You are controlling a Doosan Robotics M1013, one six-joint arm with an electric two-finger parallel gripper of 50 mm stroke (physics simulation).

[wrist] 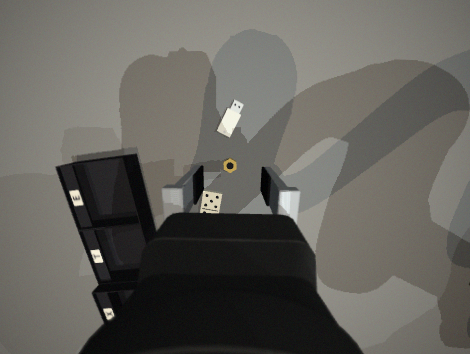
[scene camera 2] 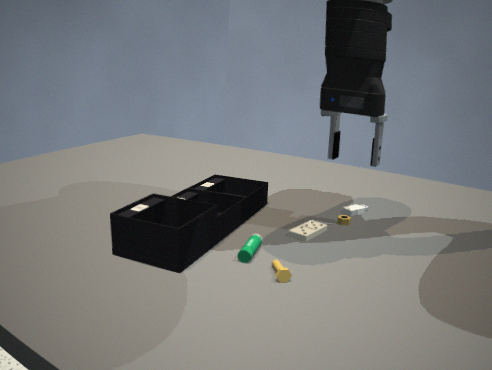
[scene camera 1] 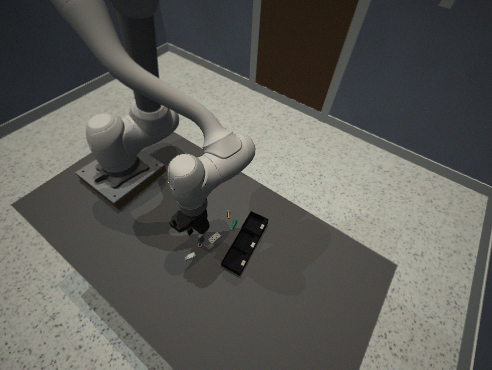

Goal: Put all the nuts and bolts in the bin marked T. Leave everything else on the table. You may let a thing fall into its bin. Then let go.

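Places are measured from the arm's base along level axes (x right, y back, z down), in millimetres.
Pixels of known places: gripper, fingertip midpoint: (wrist: 232, 178) (scene camera 2: 354, 161) (scene camera 1: 196, 237); arm's base at its link origin: (scene camera 1: 123, 168).
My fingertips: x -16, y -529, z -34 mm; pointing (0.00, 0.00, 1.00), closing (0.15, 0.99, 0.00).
Observation:
For each thing: its top centre in the pictures, then the offset to it from my fingertips. "spot": a spot on its surface instead.
- brass hex nut at its top centre: (wrist: 230, 165) (scene camera 2: 344, 217) (scene camera 1: 199, 245) dx -4, dy -3, dz +75 mm
- yellow bolt at its top centre: (scene camera 2: 280, 262) (scene camera 1: 228, 213) dx -185, dy +18, dz +70 mm
- bin marked T at its top centre: (scene camera 2: 201, 189) (wrist: 111, 263) (scene camera 1: 246, 239) dx -143, dy -129, dz +37 mm
- white USB stick at its top centre: (wrist: 231, 118) (scene camera 2: 356, 206) (scene camera 1: 190, 256) dx +53, dy -11, dz +76 mm
- domino at its top centre: (scene camera 2: 308, 227) (wrist: 210, 209) (scene camera 1: 214, 237) dx -68, dy -20, dz +76 mm
- green battery at its top centre: (scene camera 2: 250, 241) (scene camera 1: 233, 224) dx -165, dy -34, dz +69 mm
- compartment marked E at a spot on its surface: (wrist: 141, 187) spot: dx -52, dy -112, dz +74 mm
A brass hex nut (scene camera 1: 200, 245) (scene camera 2: 343, 223) (wrist: 225, 165) lies flat on the table between a domino and a white USB stick. A yellow bolt (scene camera 1: 229, 214) (scene camera 2: 282, 274) lies on its side near the green battery; it does not show in the wrist view. The bin marked T (scene camera 1: 256, 238) (scene camera 2: 232, 212) (wrist: 102, 269) is the middle compartment of the black three-part tray; I see no item in its visible part. My gripper (scene camera 1: 195, 236) (scene camera 2: 355, 159) (wrist: 232, 178) is open and empty, high above the table near the nut, which shows between the finger lines in the wrist view.
The white USB stick (scene camera 1: 190, 256) (scene camera 2: 356, 209) (wrist: 230, 120) lies beyond the nut. The domino (scene camera 1: 214, 238) (scene camera 2: 308, 230) (wrist: 211, 201) lies between nut and tray. The green battery (scene camera 1: 233, 224) (scene camera 2: 250, 248) lies beside the tray. The compartment marked E (wrist: 141, 187) adjoins bin T.

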